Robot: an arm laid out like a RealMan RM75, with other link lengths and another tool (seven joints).
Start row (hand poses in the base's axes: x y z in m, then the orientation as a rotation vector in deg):
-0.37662 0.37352 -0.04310 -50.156 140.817 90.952
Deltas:
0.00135 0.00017 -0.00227 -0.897 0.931 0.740
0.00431 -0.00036 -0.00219 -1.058 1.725 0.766
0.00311 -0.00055 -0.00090 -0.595 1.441 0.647
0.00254 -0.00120 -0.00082 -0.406 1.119 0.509
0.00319 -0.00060 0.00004 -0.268 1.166 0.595
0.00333 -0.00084 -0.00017 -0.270 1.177 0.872
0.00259 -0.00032 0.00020 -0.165 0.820 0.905
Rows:
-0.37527 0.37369 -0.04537 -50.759 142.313 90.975
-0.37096 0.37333 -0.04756 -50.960 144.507 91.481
-0.36785 0.37278 -0.04846 51.028 -145.840 -92.090
-0.36531 0.37158 -0.04928 50.414 -144.898 -91.415
-0.36212 0.37098 -0.04924 49.865 -143.772 -90.910
-0.35879 0.37014 -0.04941 49.614 -142.410 -90.320
-0.35620 0.36982 -0.04921 49.767 -141.204 -89.848

